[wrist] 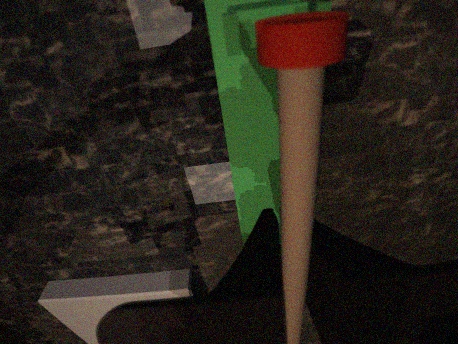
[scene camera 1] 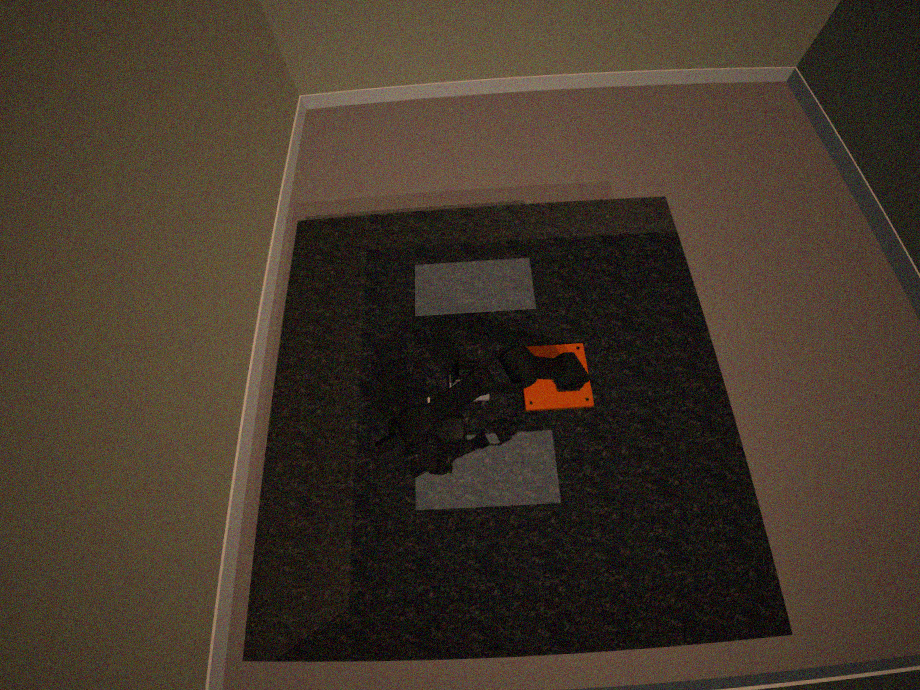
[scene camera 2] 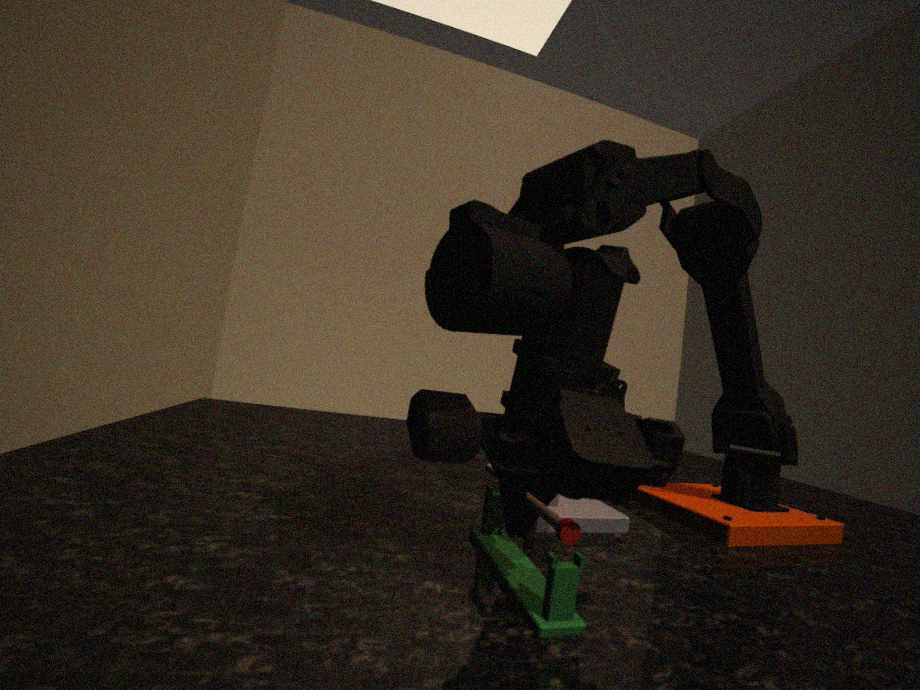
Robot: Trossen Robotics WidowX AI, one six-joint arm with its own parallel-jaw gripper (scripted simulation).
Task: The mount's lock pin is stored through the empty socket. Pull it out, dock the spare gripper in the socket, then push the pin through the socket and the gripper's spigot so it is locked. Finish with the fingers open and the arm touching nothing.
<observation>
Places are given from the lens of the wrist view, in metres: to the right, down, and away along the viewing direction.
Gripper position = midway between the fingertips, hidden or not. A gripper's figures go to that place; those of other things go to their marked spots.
my gripper (wrist: 276, 217): 0.02, 0.02, 0.11
lock pin (wrist: 299, 46): 0.01, -0.02, 0.03
green stand (wrist: 247, 90): 0.01, -0.03, 0.10
The marked spots on the green stand and the lock pin are 0.06 m apart.
</observation>
